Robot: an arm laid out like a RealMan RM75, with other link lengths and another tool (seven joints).
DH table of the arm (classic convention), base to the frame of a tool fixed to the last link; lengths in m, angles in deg. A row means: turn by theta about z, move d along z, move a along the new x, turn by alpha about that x. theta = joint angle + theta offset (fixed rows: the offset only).
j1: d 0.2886; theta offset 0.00; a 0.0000; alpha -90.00
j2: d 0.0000; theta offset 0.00; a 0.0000; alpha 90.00
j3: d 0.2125; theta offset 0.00; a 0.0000; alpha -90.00
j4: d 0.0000; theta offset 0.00; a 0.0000; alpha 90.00
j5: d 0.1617; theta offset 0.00; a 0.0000; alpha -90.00
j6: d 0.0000; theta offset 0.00; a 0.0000; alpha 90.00
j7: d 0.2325; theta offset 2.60; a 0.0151; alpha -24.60
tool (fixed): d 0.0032; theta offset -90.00; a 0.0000; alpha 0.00
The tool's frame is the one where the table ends.
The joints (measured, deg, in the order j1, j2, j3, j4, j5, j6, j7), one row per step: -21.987, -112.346, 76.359, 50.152, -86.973, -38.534, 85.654; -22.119, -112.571, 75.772, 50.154, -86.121, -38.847, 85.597; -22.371, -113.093, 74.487, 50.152, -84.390, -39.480, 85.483; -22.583, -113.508, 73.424, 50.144, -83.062, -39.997, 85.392; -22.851, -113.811, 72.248, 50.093, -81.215, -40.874, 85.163; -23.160, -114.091, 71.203, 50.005, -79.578, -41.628, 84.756; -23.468, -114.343, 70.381, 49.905, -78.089, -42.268, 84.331; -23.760, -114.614, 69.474, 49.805, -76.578, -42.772, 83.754; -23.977, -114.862, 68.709, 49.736, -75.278, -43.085, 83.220; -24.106, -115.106, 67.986, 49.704, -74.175, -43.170, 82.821; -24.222, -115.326, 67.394, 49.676, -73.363, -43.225, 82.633; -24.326, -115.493, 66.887, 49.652, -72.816, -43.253, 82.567; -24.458, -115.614, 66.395, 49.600, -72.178, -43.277, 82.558; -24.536, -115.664, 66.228, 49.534, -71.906, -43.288, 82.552; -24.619, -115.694, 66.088, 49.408, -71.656, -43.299, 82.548
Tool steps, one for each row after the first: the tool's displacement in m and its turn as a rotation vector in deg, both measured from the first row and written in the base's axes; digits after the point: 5 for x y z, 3 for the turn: -0.00011, -0.00004, -0.00052, -0.134, 0.239, -0.056; -0.00046, -0.00018, -0.00161, -0.363, 0.632, -0.088; -0.00071, -0.00023, -0.00232, -0.520, 0.878, -0.082; -0.00190, -0.00105, -0.00356, -1.057, 1.437, -0.093; -0.00280, -0.00159, -0.00478, -1.542, 1.764, 0.034; -0.00353, -0.00221, -0.00642, -2.066, 2.077, 0.162; -0.00482, -0.00250, -0.00745, -2.419, 2.288, 0.507; -0.00631, -0.00265, -0.00812, -2.631, 2.473, 0.898; -0.00818, -0.00250, -0.00803, -2.597, 2.673, 1.327; -0.00938, -0.00229, -0.00799, -2.543, 2.840, 1.590; -0.01014, -0.00190, -0.00763, -2.427, 2.941, 1.759; -0.01120, -0.00151, -0.00722, -2.350, 3.213, 1.884; -0.01162, -0.00143, -0.00737, -2.376, 3.337, 1.935; -0.01225, -0.00146, -0.00768, -2.441, 3.457, 2.015
